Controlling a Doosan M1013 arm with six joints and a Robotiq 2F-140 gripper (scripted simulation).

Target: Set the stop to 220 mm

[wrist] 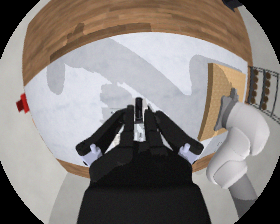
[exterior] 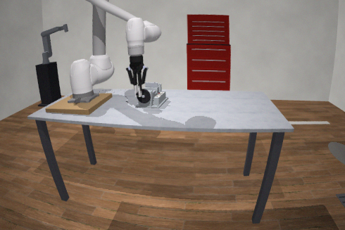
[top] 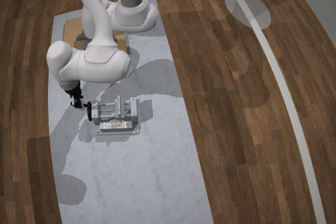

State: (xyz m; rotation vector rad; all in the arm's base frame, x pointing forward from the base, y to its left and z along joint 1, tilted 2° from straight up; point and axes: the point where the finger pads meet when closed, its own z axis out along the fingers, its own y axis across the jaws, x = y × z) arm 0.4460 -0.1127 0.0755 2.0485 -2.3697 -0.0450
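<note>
The black handwheel is 1 cm ahead of my hand, 2 cm to the left of it and 2 cm below it. The rest, counted from my hand: grey stop fixture 5 cm ahead, 17 cm to the left, 3 cm below.
</note>
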